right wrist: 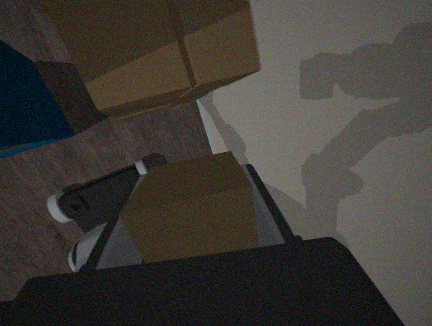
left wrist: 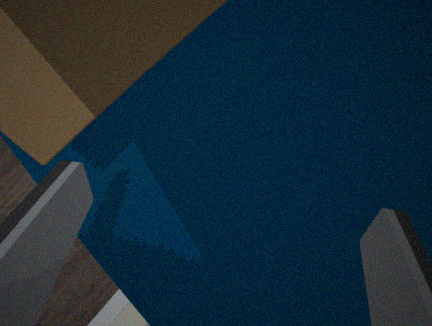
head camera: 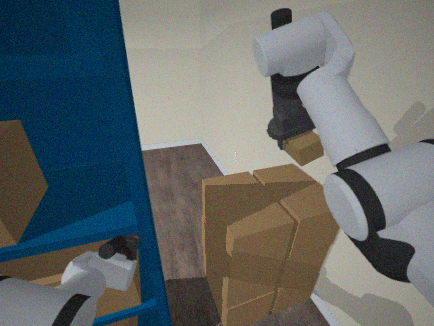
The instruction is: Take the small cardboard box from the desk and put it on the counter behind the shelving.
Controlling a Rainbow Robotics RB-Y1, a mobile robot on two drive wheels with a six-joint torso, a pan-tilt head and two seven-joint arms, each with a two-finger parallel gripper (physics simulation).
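Places are measured from the robot's base along level axes (x ahead, y left, z up), in centimetres.
Pixels of known places: left gripper, fingertip midpoint: (left wrist: 226, 203); right gripper, fingertip midpoint: (right wrist: 195, 179).
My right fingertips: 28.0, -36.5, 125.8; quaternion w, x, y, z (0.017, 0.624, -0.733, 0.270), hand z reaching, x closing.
Note:
Behind a point stands the place of what it marks, as x, y, z.
The small cardboard box (head camera: 304, 148) @[20.2, -32.8, 128.1] (right wrist: 192, 215) @[28.1, -34.9, 129.6] is held between the fingers of my right gripper (head camera: 295, 145) @[28.0, -36.5, 125.8] (right wrist: 195, 179) @[28.0, -36.5, 125.8], up in front of the pale wall and above a stack of large cartons. In the right wrist view both fingers press on its sides. My left gripper (left wrist: 226, 203) @[45.0, 8.8, 86.0] is open and empty, beside the blue shelving (head camera: 75, 75) @[39.8, 11.2, 142.0] (left wrist: 280, 100) @[52.9, 5.5, 82.0] (right wrist: 25, 105) @[54.7, 1.7, 39.2]. In the head camera the left gripper is small and dark near the shelving's front edge. The desk and the counter do not show in these views.
A stack of large cartons (head camera: 257, 240) @[39.9, -38.7, 75.8] (right wrist: 165, 60) @[48.8, -50.7, 81.1] stands on the wood floor (head camera: 172, 200) @[173.2, -19.3, 0.1] (right wrist: 30, 200) @[10.2, 43.3, 0.1] between the shelving and the pale wall (head camera: 165, 90) @[310.7, -39.3, 88.7] (right wrist: 280, 30) @[49.2, -90.8, 90.9]. A large carton (head camera: 20, 175) (left wrist: 100, 55) sits on a shelf, close to the left gripper. A passage runs between shelving and stack.

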